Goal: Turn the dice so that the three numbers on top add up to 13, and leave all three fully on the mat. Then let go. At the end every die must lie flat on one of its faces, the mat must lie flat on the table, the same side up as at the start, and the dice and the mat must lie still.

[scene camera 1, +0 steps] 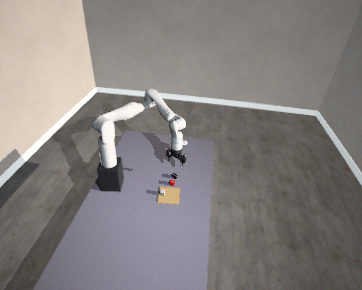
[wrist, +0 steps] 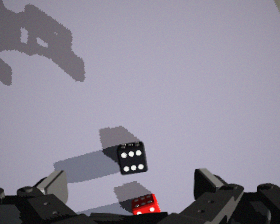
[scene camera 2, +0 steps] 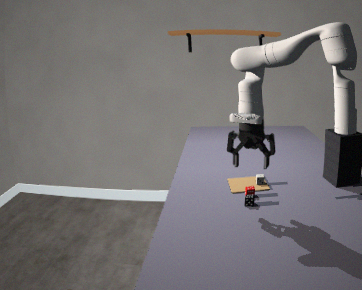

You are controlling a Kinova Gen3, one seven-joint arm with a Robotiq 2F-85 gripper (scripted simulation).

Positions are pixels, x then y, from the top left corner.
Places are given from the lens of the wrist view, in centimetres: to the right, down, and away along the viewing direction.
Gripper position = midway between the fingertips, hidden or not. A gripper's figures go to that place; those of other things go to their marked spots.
my gripper [wrist: 130,185]: -1, 5, 15
black die [wrist: 131,156]: -1, 5, 24
